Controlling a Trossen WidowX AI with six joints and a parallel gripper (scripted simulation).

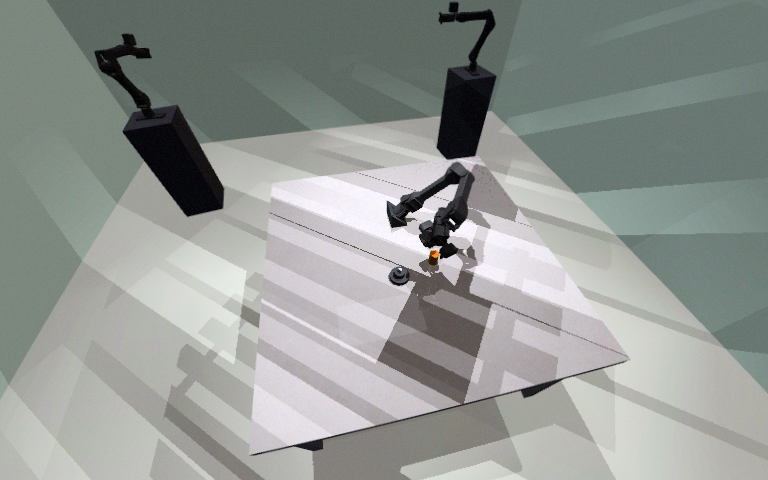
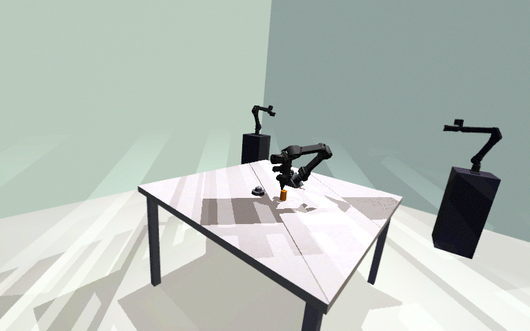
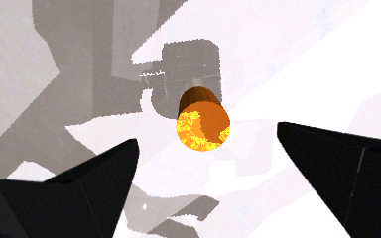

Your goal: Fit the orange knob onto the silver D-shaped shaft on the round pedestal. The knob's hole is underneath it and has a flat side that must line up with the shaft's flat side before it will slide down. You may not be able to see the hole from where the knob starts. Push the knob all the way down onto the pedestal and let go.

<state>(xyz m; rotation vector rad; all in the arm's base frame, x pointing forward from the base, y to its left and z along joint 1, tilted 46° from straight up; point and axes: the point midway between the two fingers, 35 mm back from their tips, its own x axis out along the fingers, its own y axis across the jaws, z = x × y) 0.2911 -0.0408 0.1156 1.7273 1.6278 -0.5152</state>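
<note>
The orange knob lies 4 cm below my gripper tip. Round my gripper tip: dark round pedestal: 17 cm to the right, 5 cm below, 2 cm ahead.
</note>
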